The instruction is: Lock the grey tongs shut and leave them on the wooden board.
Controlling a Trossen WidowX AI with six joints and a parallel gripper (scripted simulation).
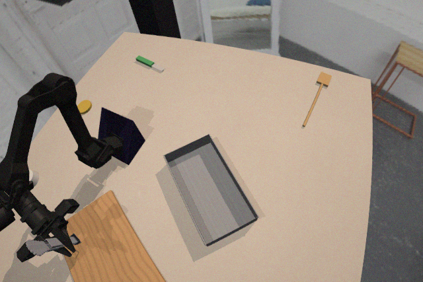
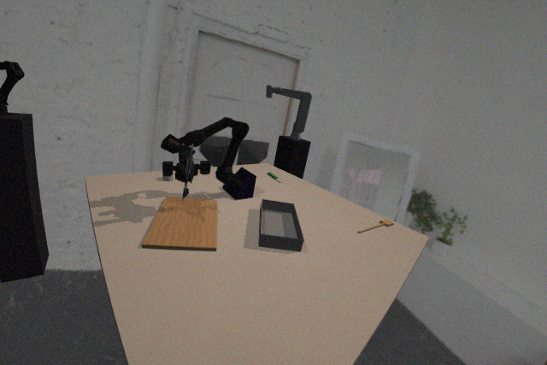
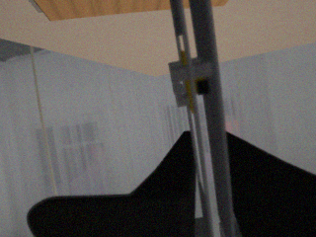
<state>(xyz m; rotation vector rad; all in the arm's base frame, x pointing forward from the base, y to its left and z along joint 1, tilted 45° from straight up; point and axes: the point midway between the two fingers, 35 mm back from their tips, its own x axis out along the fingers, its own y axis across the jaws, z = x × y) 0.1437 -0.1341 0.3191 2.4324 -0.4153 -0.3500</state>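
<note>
Now: the yellow slider 5 cm behind my gripper tip and 2 cm below it. Round my gripper tip: grey roasting tin 34 cm to the left, 17 cm ahead, 14 cm below; white cylinder 45 cm behind, 15 cm below, 4 cm to the left; wooden board 16 cm below.
</note>
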